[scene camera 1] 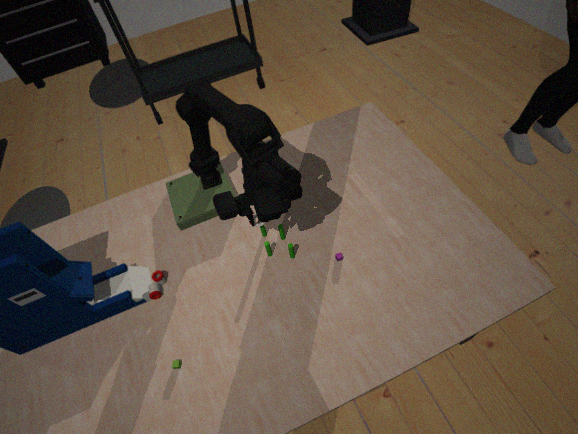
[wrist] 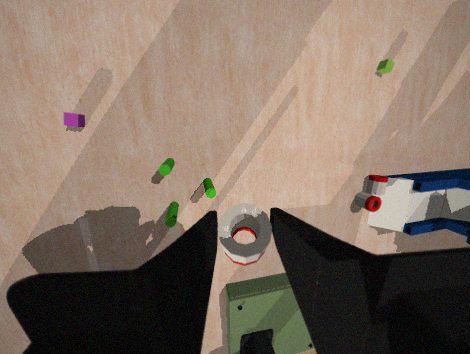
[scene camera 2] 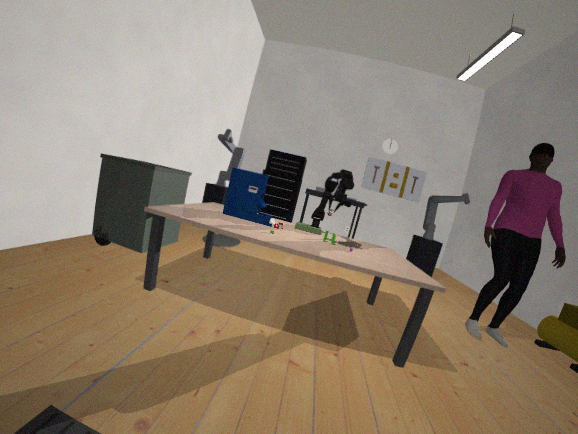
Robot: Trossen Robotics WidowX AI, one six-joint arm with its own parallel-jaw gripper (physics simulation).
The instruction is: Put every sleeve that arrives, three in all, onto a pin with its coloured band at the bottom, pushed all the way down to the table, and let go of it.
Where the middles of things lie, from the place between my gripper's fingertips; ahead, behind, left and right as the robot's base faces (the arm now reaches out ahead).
Right now my hand is 530 mm to the left of the blue feeder (scene camera 1: pixel 53 296), 70 mm past it and 40 mm above it.
